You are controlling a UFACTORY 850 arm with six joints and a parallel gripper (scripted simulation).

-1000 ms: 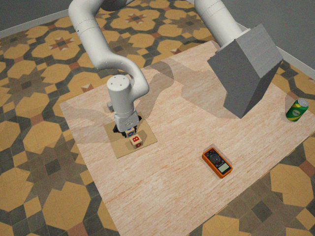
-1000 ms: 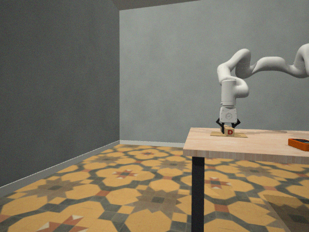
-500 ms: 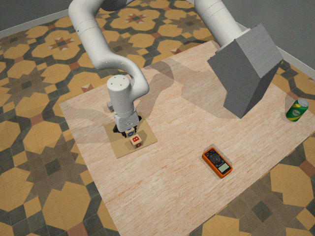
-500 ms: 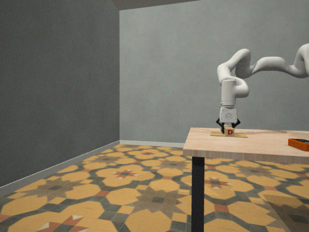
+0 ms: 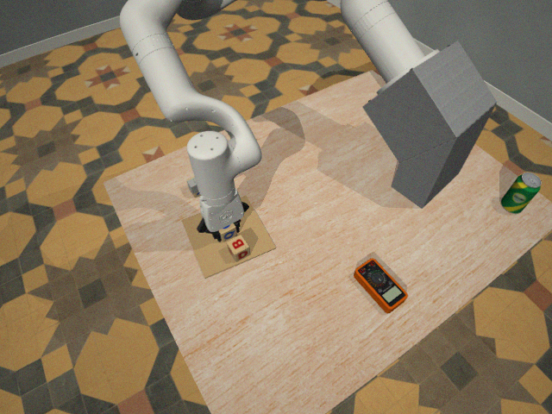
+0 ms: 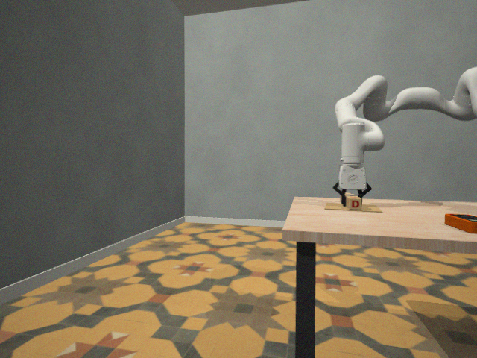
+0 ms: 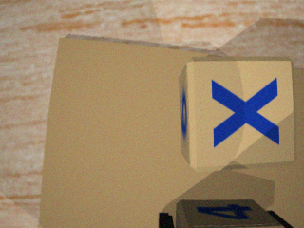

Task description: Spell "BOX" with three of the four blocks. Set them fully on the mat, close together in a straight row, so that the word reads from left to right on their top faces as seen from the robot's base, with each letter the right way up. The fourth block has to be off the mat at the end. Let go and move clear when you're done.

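Right now my hand is right at the O block. Round my hand: X block (1 cm behind, 7 cm to the right); then B block (1 cm ahead, 7 cm to the left); then tan mat (2 cm below).
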